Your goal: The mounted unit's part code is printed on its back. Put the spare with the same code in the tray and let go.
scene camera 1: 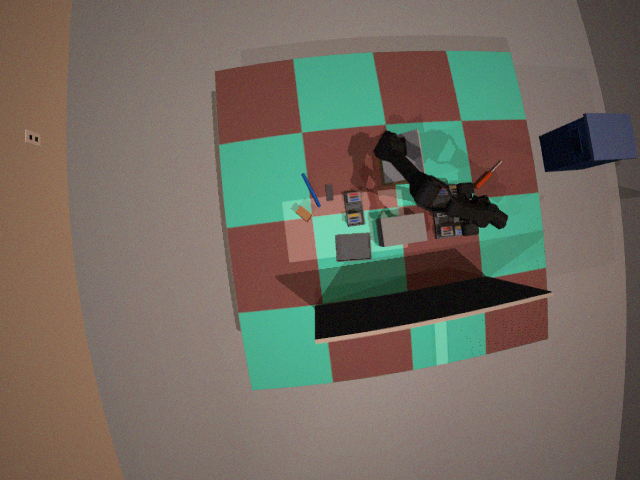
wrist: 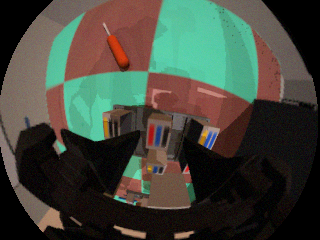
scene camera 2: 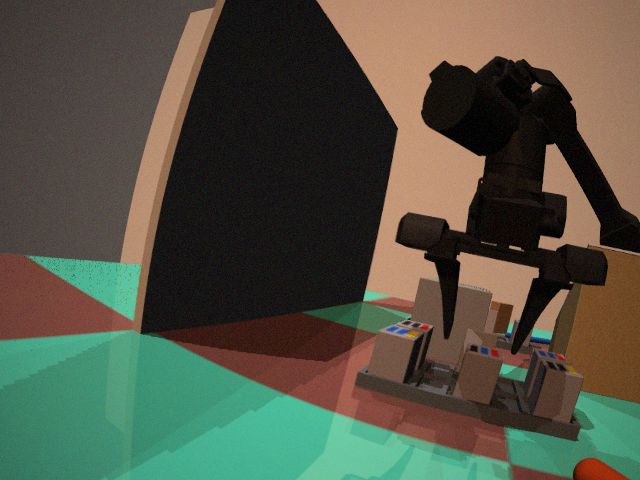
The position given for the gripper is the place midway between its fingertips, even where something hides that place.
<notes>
The gripper [scene camera 2: 479,346] is open, with nothing in its grasp. Further things: a grey tray [scene camera 1: 354,247], a mounted unit [scene camera 1: 397,230] and a tall black panel [scene camera 2: 269,200].
The gripper shows as well in the wrist view [wrist: 162,137]. The mounted unit also shows in the wrist view [wrist: 169,191]. The tall black panel shows as well in scene camera 1 [scene camera 1: 359,318].
</notes>
